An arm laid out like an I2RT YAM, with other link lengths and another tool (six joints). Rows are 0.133 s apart.
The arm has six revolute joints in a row. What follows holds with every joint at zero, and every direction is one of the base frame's. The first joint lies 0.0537 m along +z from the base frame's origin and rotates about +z. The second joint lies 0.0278 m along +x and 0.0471 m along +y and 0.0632 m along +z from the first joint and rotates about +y. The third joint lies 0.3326 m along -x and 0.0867 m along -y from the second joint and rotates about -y. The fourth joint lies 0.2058 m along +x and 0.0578 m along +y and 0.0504 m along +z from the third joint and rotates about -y. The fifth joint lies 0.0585 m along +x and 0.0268 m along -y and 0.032 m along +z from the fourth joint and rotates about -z. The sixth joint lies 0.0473 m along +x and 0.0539 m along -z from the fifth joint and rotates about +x. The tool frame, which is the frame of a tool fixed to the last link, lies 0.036 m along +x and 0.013 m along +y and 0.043 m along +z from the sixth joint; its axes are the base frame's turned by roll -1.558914, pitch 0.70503 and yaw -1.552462 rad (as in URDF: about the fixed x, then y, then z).
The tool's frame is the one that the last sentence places.
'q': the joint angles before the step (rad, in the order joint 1, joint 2, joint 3, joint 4, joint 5, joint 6). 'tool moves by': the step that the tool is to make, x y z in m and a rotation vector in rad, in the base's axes. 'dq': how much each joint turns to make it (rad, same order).
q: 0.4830, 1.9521, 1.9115, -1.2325, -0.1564, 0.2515
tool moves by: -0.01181, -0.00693, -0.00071, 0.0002, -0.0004, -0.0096
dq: 0.0000, -0.0486, -0.0793, 0.0325, 0.0028, 0.0093
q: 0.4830, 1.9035, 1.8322, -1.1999, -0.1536, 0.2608
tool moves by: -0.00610, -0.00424, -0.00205, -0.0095, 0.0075, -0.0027
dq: -0.0012, -0.0208, -0.0374, 0.0056, 0.0051, 0.0000
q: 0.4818, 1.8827, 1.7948, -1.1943, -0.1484, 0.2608
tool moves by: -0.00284, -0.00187, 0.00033, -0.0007, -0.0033, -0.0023
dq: -0.0001, -0.0123, -0.0173, 0.0078, 0.0027, 0.0015
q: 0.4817, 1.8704, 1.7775, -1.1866, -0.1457, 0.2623
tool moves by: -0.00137, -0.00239, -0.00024, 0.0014, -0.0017, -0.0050
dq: -0.0036, -0.0089, -0.0148, 0.0083, 0.0000, 0.0015
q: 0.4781, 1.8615, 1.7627, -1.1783, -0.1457, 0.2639
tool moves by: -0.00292, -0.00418, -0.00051, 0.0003, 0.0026, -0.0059
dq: -0.0064, -0.0141, -0.0222, 0.0059, -0.0015, 0.0000
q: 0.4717, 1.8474, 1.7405, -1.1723, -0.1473, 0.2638
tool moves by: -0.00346, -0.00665, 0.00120, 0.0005, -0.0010, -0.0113
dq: -0.0113, -0.0198, -0.0227, 0.0040, 0.0000, 0.0000
